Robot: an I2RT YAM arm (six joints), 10 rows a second.
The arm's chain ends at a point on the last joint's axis. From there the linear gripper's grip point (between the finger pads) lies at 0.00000 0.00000 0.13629 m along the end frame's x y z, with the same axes.
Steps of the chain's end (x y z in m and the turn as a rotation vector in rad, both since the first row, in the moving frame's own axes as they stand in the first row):
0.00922, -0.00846, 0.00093, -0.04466, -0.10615, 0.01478
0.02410, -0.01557, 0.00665, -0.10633, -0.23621, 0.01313
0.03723, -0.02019, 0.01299, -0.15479, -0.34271, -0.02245
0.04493, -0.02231, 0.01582, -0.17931, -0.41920, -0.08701
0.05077, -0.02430, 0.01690, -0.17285, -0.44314, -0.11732
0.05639, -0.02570, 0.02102, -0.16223, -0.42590, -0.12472
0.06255, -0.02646, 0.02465, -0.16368, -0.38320, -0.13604
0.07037, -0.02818, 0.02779, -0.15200, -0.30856, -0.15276
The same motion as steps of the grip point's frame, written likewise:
-0.00526, -0.00249, 0.00003, -0.04466, -0.10615, 0.01478
-0.00783, -0.00145, 0.00210, -0.10633, -0.23621, 0.01313
-0.00815, 0.00093, 0.00347, -0.15479, -0.34271, -0.02245
-0.00913, 0.00370, 0.00191, -0.17931, -0.41920, -0.08701
-0.00588, 0.00180, 0.00179, -0.17285, -0.44314, -0.11732
0.00183, -0.00085, 0.00713, -0.16223, -0.42590, -0.12472
0.01347, -0.00136, 0.01301, -0.16368, -0.38320, -0.13604
0.03087, -0.00478, 0.01982, -0.15200, -0.30856, -0.15276

